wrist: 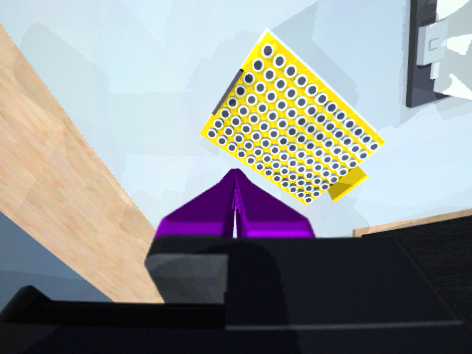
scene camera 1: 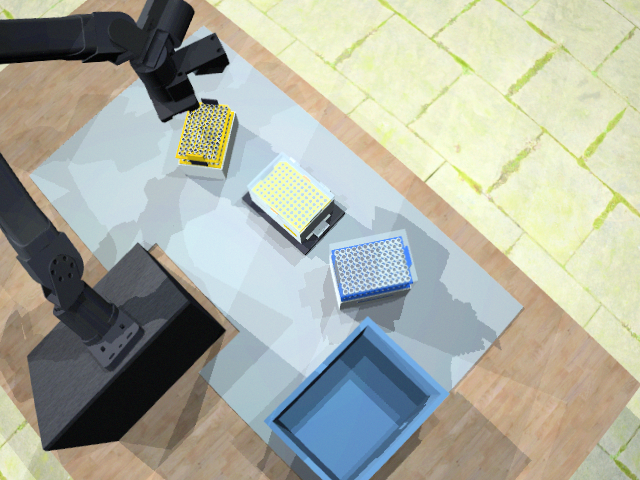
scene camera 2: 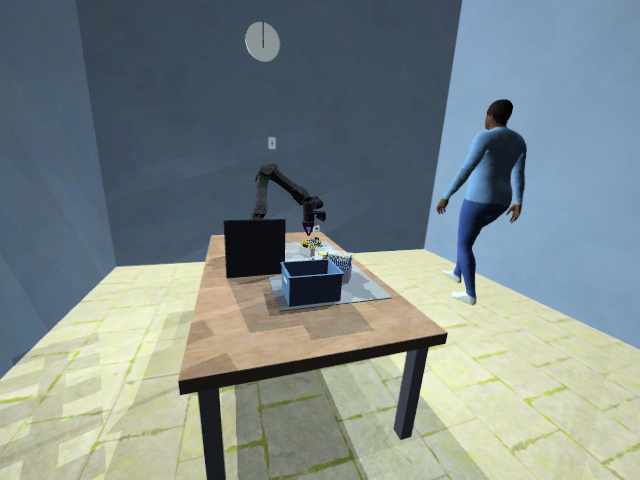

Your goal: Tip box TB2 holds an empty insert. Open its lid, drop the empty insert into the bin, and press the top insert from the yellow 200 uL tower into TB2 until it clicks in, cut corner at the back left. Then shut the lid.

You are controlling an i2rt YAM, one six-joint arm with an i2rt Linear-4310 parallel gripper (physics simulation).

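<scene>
The yellow 200 uL tower [scene camera 1: 204, 134] [scene camera 2: 311, 244] [wrist: 292, 115] stands on a pale base at the mat's far end. Its top insert sits slightly offset over a yellow edge beneath it in scene camera 1. The middle box [scene camera 1: 292, 196], apparently TB2, sits on a black base [scene camera 1: 279, 222] [wrist: 411, 75] with its clear lid apparently down and a pale yellow perforated insert showing; its label cannot be read. My gripper [scene camera 2: 308, 232] [wrist: 235, 176] is shut and empty, its purple tips above and beside the tower's long edge. In scene camera 1 its housing hides the tips.
The blue bin [scene camera 1: 408, 358] [scene camera 2: 315, 289] stands at the mat's near end. A blue rack [scene camera 1: 372, 266] [scene camera 2: 341, 262] stands between the bin and the middle box. The arm rises from a large black block [scene camera 1: 165, 356] [scene camera 2: 254, 248]. A person [scene camera 2: 491, 165] stands beyond the table [scene camera 2: 289, 341].
</scene>
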